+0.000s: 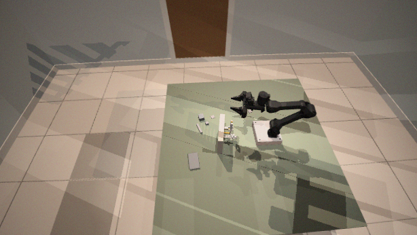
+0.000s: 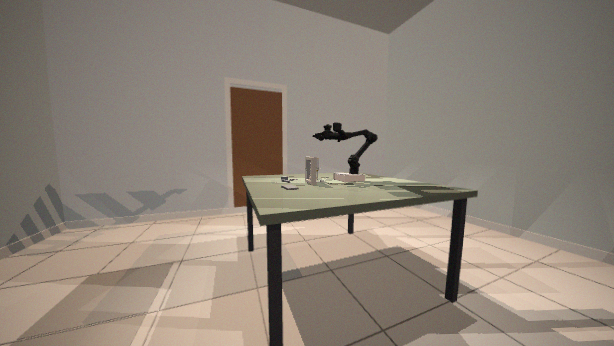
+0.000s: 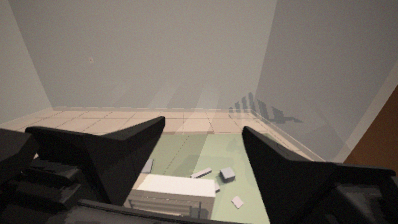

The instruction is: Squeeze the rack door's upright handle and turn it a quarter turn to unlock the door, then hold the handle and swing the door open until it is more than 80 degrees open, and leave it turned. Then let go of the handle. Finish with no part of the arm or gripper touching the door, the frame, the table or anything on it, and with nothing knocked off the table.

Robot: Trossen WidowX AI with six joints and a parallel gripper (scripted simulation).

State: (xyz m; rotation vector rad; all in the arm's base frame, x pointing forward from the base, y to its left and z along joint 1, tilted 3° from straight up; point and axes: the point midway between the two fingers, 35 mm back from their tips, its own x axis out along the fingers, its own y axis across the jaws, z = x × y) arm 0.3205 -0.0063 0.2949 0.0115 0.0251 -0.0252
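My gripper tip is now 25 cm above the door handle, 3 cm past it and 2 cm to the right of it. Round my gripper tip: flat grey slab: 36 cm below, 26 cm to the left, 23 cm ahead; then grey block: 35 cm below, 22 cm ahead, 12 cm to the right; then short bar: 36 cm below, 22 cm ahead, 2 cm to the right.
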